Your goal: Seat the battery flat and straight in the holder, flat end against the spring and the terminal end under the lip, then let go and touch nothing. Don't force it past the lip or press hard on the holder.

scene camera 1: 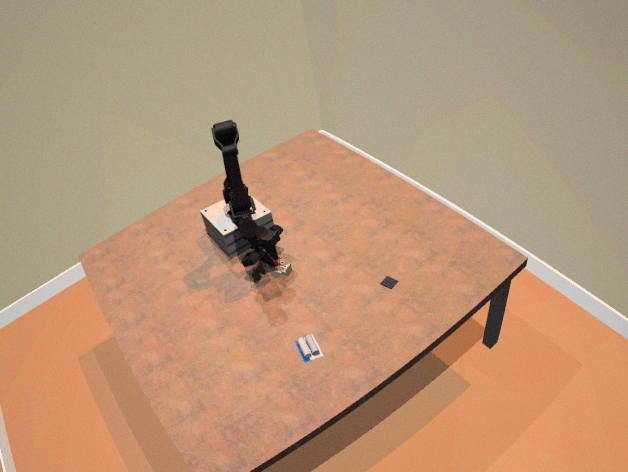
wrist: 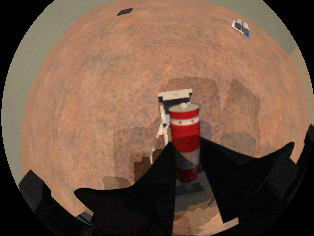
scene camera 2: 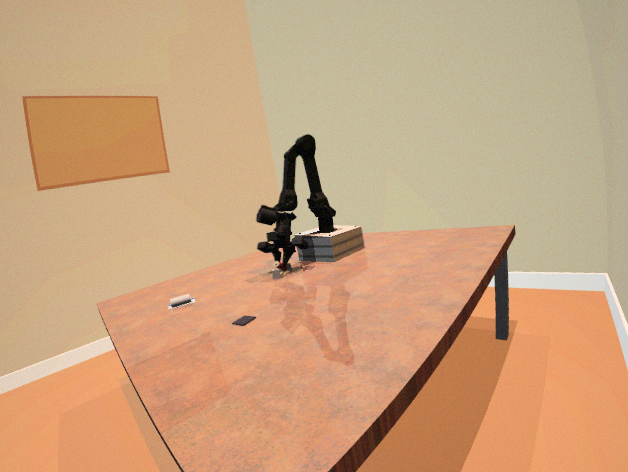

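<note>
The gripper (scene camera 1: 276, 264) is visible in the scene. It can also be seen in the wrist view (wrist: 185, 144), while scene camera 2 (scene camera 2: 280, 268) shows the gripper as well.
</note>
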